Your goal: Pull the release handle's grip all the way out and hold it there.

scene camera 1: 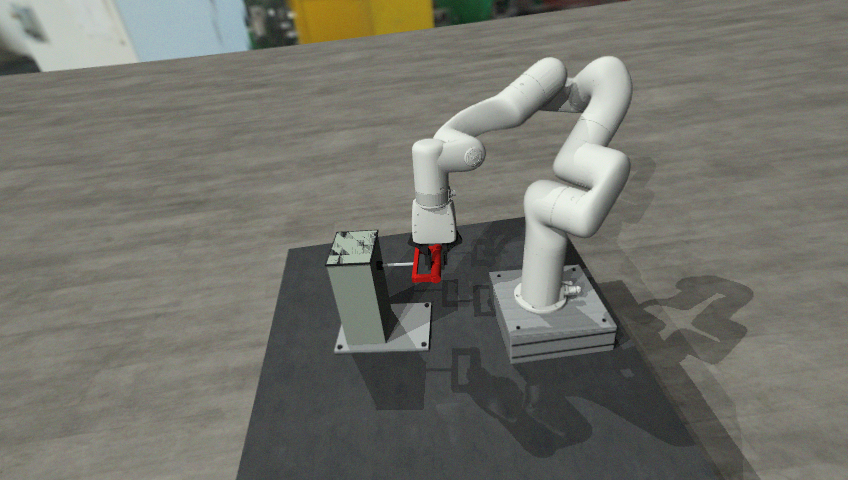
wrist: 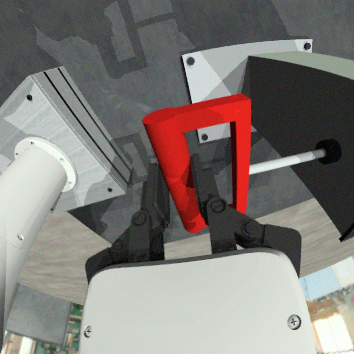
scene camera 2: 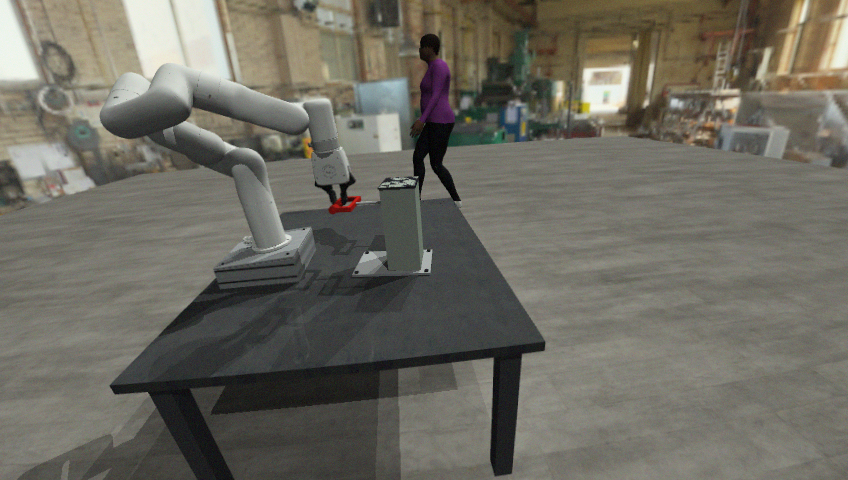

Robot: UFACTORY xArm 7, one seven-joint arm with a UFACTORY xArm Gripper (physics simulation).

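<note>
The release handle's red grip [scene camera 1: 426, 277] [scene camera 2: 343, 208] [wrist: 167, 142] is a rectangular loop with a thick round bar on the side away from the housing. A pale rod [scene camera 1: 398, 264] [scene camera 2: 367, 202] [wrist: 287, 162] joins it to the grey-green housing post [scene camera 1: 361, 303] [scene camera 2: 400, 231] [wrist: 295, 115], and a stretch of rod shows between loop and post. My gripper [scene camera 1: 436, 260] [scene camera 2: 337, 202] [wrist: 177, 170] points down and is shut on the round bar, one finger inside the loop, the other outside. The far ends of the fingertips are partly hidden in the scene views.
The post's pale base plate [scene camera 1: 416, 324] [scene camera 2: 368, 261] [wrist: 205, 75] sits on the dark table [scene camera 1: 333, 446] [scene camera 2: 446, 321]. The arm's grey pedestal [scene camera 1: 559, 347] [scene camera 2: 261, 273] [wrist: 22, 110] stands across from the post. A person in purple [scene camera 2: 437, 95] stands beyond the table.
</note>
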